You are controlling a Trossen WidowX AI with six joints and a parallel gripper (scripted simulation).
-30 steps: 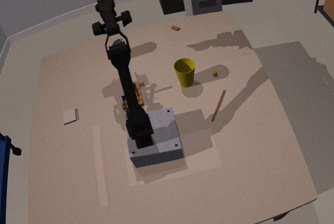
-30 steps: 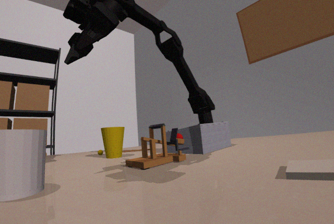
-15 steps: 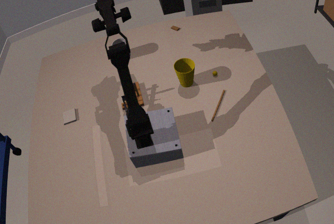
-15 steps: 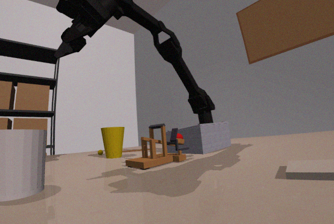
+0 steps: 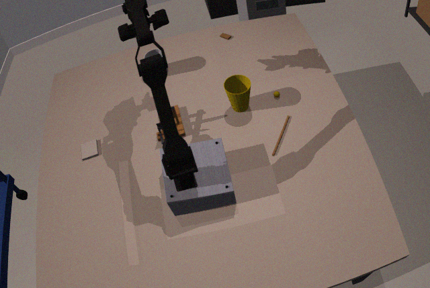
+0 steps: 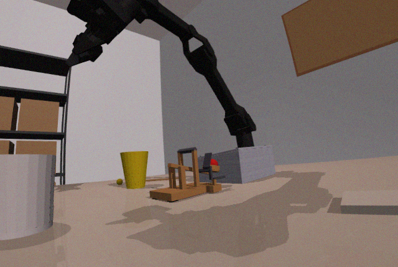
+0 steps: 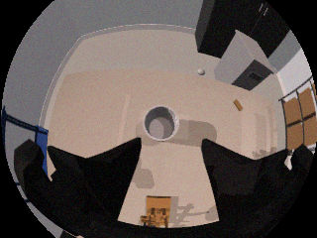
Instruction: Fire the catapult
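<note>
Now: the red ball 360 mm behind my gripper tip, 210 mm below it and 10 mm to the left of it. Also, from my gripper tip: yellow cup (270 mm behind, 250 mm to the right, 240 mm below); white mug (240 mm below, 60 mm ahead, 10 mm to the left); wooden catapult (290 mm behind, 220 mm below, 30 mm to the left).
</note>
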